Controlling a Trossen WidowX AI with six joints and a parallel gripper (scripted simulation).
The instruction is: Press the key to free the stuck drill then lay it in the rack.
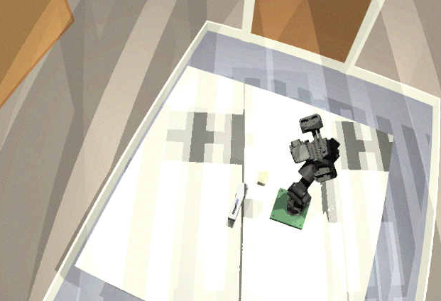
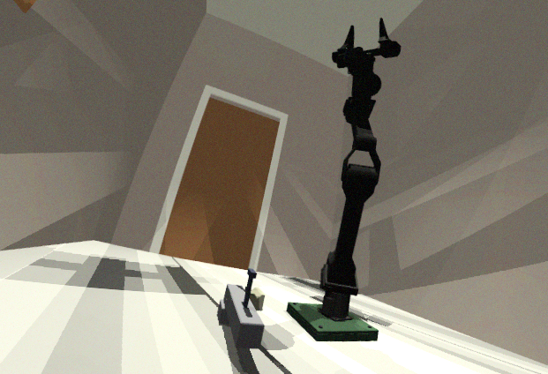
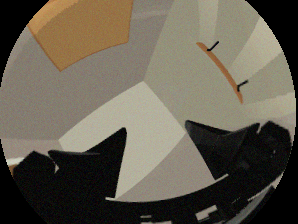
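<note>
Right now the key is 160 mm ahead of my gripper tip, 80 mm to the right of it and 720 mm below it. Also, from my gripper tip: drill: 150 mm ahead, 130 mm to the right, 770 mm below; grey block fixture: 150 mm ahead, 110 mm to the right, 780 mm below.
</note>
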